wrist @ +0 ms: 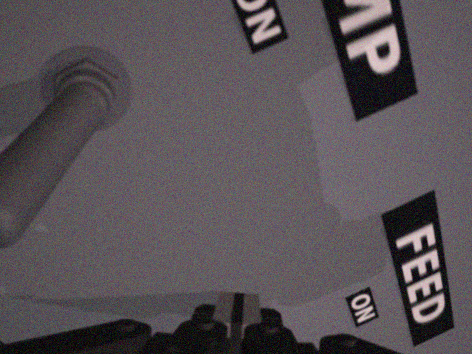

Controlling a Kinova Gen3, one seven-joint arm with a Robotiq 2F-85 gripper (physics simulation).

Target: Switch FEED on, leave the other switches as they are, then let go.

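Frame: origin at the arm's base, x ahead, y left, z up, level; metres.
Seen in the pictures: gripper, fingertip midpoint: (237, 321).
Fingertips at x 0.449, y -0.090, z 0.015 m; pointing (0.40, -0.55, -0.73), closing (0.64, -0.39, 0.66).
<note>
A point is followed by its place in that frame.
The FEED label (419, 270) {x 0.510, y -0.111, z 0.045 m} is at the lower right in the wrist view, with a small ON label (362, 306) {x 0.488, y -0.116, z 0.032 m} to its left. The FEED switch's lever does not show; the area below the ON label is partly hidden by my gripper. My gripper (237, 321) {x 0.449, y -0.090, z 0.015 m} is shut and empty at the bottom centre, left of that ON label, over the grey panel (210, 190) {x 0.462, y -0.039, z 0.017 m}. A grey lever (50, 155) {x 0.429, y 0.004, z 0.036 m} stands at the left, on a round collar, and slants down to the left; it is in the row of the partly cut label ending in MP (375, 55) {x 0.511, y -0.022, z 0.045 m}.
Another ON label (261, 25) {x 0.488, y -0.001, z 0.032 m} is at the top, left of the label ending in MP. Shadows lie across the panel's middle. The lever at the left is an obstacle standing up from the panel.
</note>
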